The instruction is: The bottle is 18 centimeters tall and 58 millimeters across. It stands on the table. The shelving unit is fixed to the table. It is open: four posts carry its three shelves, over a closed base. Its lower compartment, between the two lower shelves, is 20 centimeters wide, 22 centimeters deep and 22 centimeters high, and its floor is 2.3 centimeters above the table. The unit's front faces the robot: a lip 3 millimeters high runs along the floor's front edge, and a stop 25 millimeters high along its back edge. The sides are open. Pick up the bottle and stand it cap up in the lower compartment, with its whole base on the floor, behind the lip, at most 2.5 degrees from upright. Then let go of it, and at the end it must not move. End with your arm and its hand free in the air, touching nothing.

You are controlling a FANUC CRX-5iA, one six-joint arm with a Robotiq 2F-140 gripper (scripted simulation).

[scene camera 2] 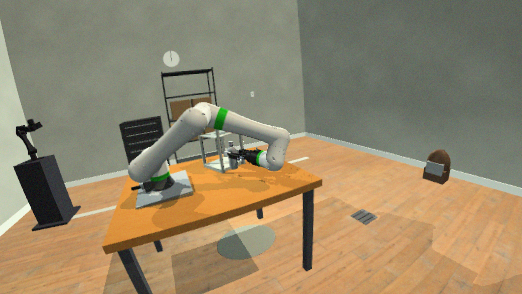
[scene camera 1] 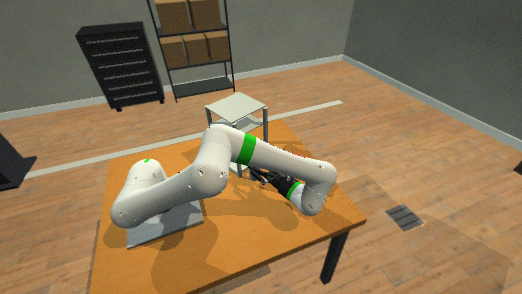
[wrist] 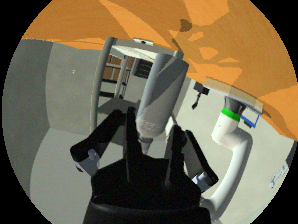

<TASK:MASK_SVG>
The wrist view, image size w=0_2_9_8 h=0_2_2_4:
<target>my gripper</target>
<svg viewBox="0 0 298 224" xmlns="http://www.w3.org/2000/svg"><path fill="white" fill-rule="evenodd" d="M70 148L71 156L78 171L84 172L91 179L92 196L83 224L211 224L209 210L200 207L199 202L201 192L205 192L216 184L219 180L218 176L209 166L193 133L190 130L181 130L173 112L166 126L168 142L164 158L153 158L142 152L136 125L136 117L141 103L139 99L134 107L128 107L127 113L122 113L121 110L115 109L88 138ZM124 126L123 158L98 169L100 158L119 126Z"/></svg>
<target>pale grey bottle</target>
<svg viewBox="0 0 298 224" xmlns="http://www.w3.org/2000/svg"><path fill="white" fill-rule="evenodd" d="M178 57L164 53L157 53L136 117L137 130L140 133L138 137L139 142L142 144L142 150L149 149L153 138L158 137L164 132L175 107L189 68L189 64Z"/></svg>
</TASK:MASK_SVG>
